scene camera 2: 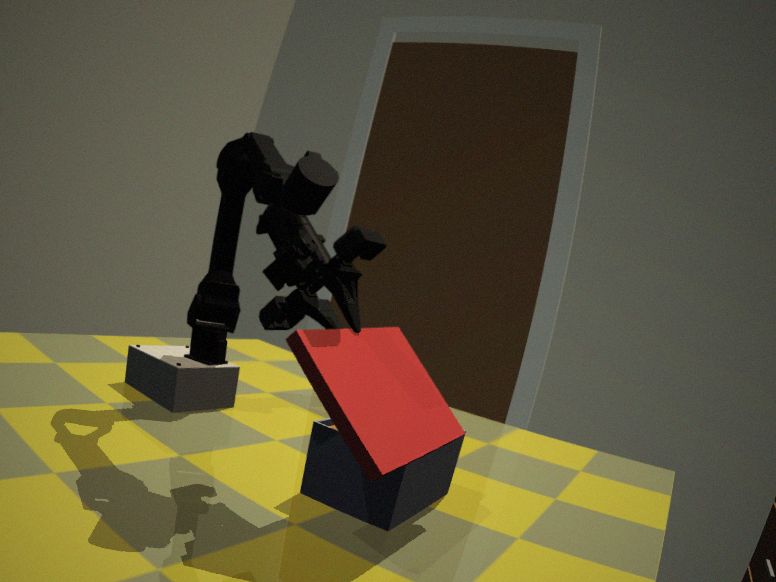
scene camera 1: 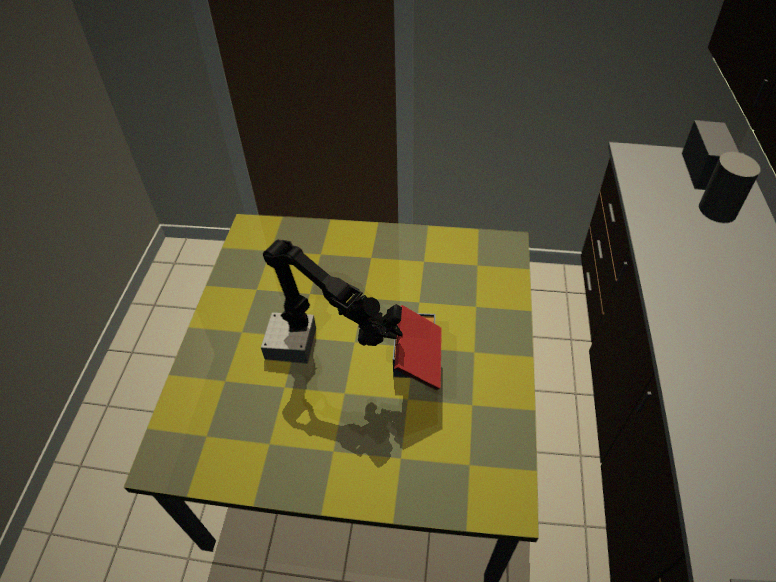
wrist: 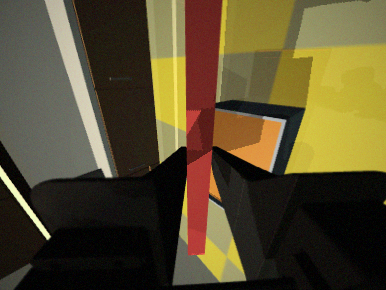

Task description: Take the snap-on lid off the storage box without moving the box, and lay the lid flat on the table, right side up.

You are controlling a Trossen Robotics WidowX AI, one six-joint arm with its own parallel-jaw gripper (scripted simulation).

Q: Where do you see a red lid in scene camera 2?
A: At 373, 386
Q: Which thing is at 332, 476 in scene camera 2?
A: A storage box.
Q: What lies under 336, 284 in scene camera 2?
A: My gripper.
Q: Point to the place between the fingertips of my gripper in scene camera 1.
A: At 400, 336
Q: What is my gripper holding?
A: A red lid.
